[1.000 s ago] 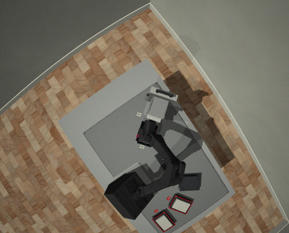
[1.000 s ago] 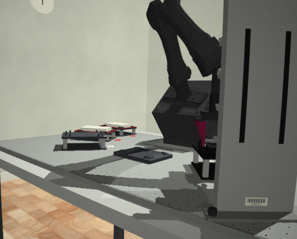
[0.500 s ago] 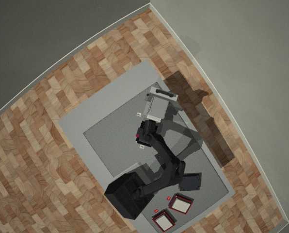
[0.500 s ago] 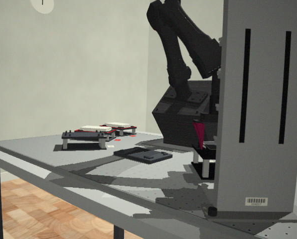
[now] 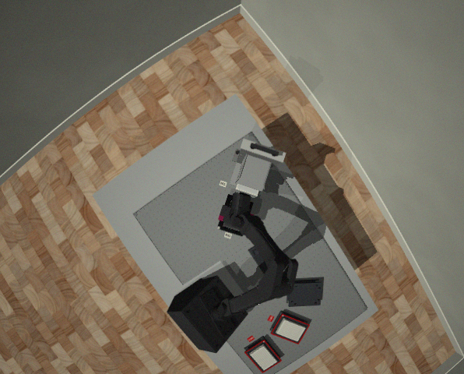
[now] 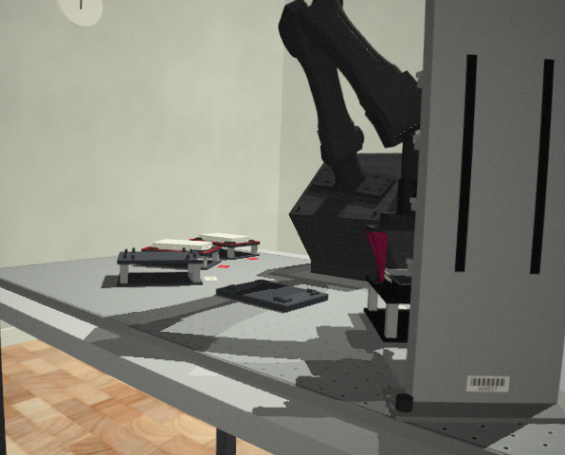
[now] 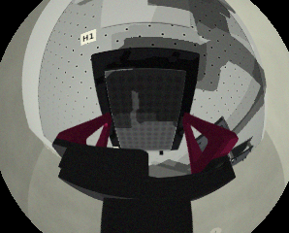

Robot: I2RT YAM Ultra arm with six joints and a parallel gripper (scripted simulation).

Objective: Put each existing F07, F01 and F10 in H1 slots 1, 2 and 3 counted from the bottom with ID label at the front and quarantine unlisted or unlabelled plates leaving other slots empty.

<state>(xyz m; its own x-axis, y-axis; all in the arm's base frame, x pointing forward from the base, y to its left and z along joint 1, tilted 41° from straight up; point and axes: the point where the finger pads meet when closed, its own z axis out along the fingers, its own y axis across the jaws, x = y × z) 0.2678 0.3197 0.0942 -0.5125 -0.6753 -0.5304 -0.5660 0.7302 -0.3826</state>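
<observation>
My hand is 10 mm above the dark 96-well plate. The rest, counted from my hand: N6 deck label (360 mm to the right, 80 mm ahead, 70 mm below); H1 deck label (160 mm to the left, 70 mm below, 10 mm ahead); grey hotel back wall (190 mm to the left, 170 mm ahead, 130 mm above).
</observation>
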